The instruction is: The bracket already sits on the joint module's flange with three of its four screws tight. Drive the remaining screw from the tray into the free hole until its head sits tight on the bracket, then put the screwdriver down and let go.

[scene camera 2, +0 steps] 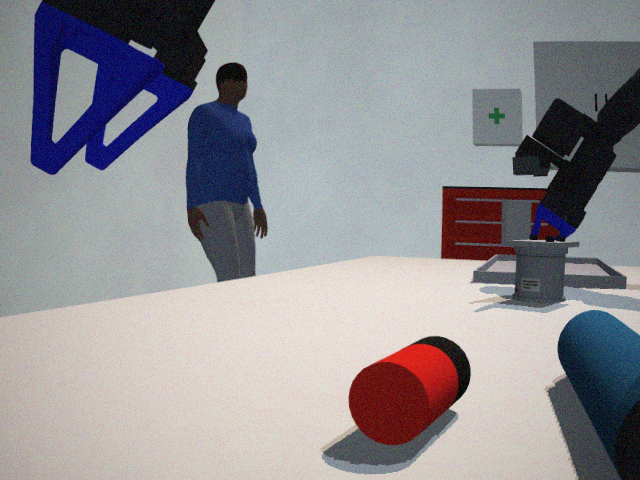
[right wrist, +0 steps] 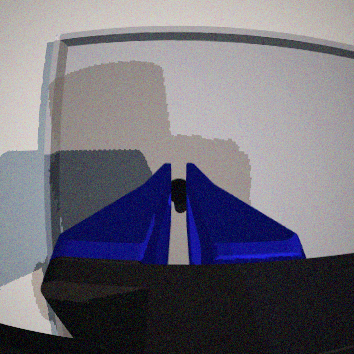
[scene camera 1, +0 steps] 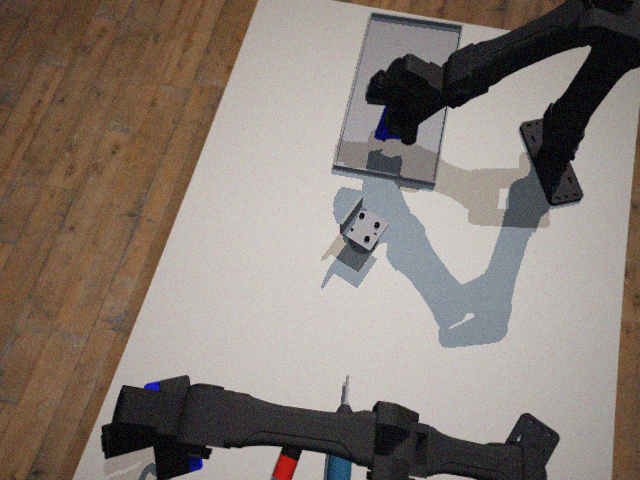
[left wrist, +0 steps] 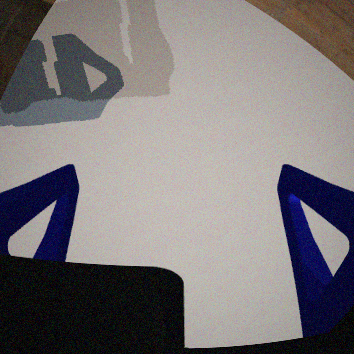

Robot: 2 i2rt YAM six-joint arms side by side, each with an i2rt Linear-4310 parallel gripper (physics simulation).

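Places are measured from the left arm's base along level axes (x right, y back, z down), in metres.
Pixels of known places: left gripper, fingertip midpoint: [scene camera 2: 71,167] [left wrist: 177,175]; right gripper, fingertip midpoint: [right wrist: 178,174] [scene camera 1: 377,136]; left arm's base, link origin: [scene camera 1: 513,472]; right arm's base, link origin: [scene camera 1: 549,161].
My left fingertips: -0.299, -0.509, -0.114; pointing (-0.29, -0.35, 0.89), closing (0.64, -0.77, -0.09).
For each thing: its top centre in the pictures, then the offset to it from my left fingertips, as dx, dy, dz. "*": a spot on its surface instead.
- grey joint module, top centre: [scene camera 2: 541,242] +0.504, +0.051, +0.050
- free hole, top centre: [scene camera 1: 352,230] +0.486, +0.034, +0.054
- black screw, top centre: [right wrist: 177,200] +0.710, -0.045, +0.077
- tray, top centre: [scene camera 2: 548,263] [scene camera 1: 401,92] +0.840, -0.081, +0.098
- screwdriver with a blue handle, surface spot: [scene camera 2: 599,351] [scene camera 1: 331,469] * +0.113, +0.254, +0.078
- black handle, surface spot: [scene camera 2: 395,400] * +0.049, +0.196, +0.095
The grey joint module [scene camera 2: 540,279] stands upright on the table, with the bracket [scene camera 1: 368,227] [scene camera 2: 573,243] on top. Three black screw heads sit on the bracket; the free hole [scene camera 1: 352,229] is at its left corner in scene camera 1. My right gripper [scene camera 1: 382,137] [scene camera 2: 552,235] [right wrist: 178,174] is shut on a black screw [right wrist: 179,192], above the tray [scene camera 1: 423,38] [scene camera 2: 594,282] [right wrist: 200,36]. My left gripper [scene camera 2: 76,169] [left wrist: 177,175] is open and empty, high over the table. The screwdriver with a blue handle [scene camera 1: 338,467] [scene camera 2: 599,351] lies on the table, partly hidden by the left arm in scene camera 1.
A red and black handle [scene camera 1: 284,465] [scene camera 2: 395,400] lies beside the blue one. The left arm stretches over both handles in scene camera 1. The joint module stands between the tray and the tools. A person [scene camera 2: 222,155] and a red cabinet [scene camera 2: 473,222] are beyond the table.
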